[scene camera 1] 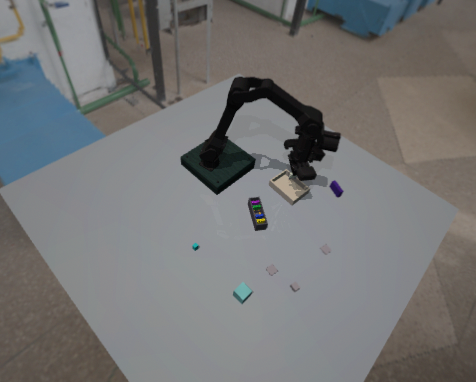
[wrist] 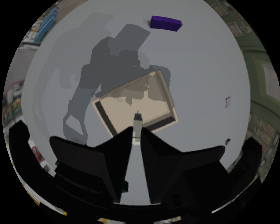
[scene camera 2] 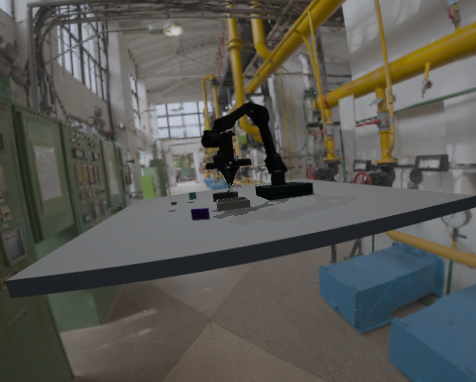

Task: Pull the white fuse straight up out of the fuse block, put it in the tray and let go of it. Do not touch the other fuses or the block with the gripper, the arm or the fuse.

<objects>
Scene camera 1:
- my gripper: 293,174
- beige tray: 292,190
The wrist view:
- my gripper: 137,130
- beige tray: 148,94
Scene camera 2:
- my gripper: 230,184
</objects>
